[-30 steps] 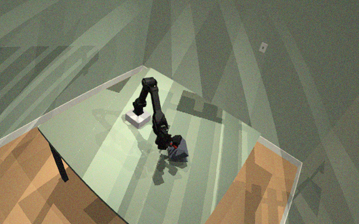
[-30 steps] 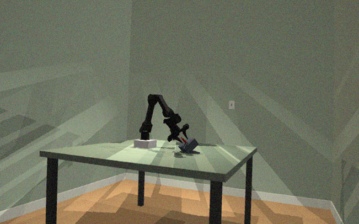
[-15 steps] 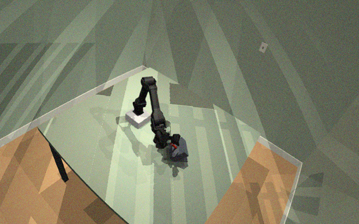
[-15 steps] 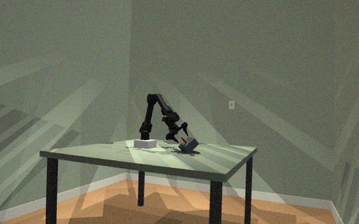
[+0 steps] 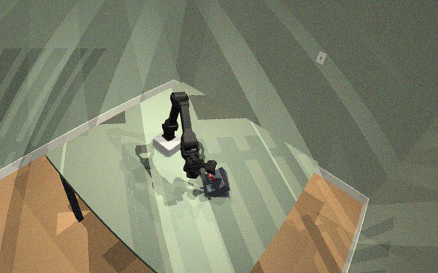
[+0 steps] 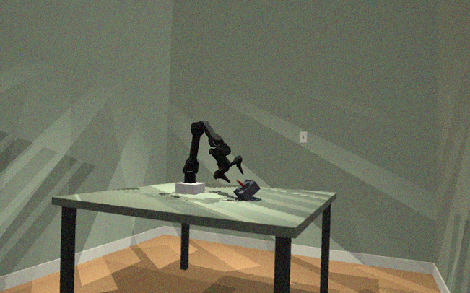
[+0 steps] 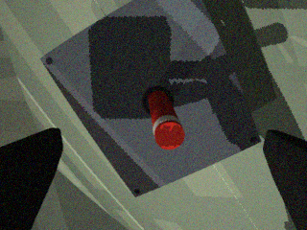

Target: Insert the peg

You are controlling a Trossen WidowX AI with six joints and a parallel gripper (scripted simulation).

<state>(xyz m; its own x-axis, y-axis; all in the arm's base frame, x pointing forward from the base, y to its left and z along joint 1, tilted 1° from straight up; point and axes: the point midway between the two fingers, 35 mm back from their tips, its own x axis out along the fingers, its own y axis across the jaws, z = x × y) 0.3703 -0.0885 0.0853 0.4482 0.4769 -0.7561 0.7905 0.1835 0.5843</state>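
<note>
The red peg is 10 mm ahead of my gripper tip, 20 mm to the left of it and 20 mm below it. Round my gripper tip: grey sloped panel (40 mm ahead, 50 mm to the left, 70 mm below).
</note>
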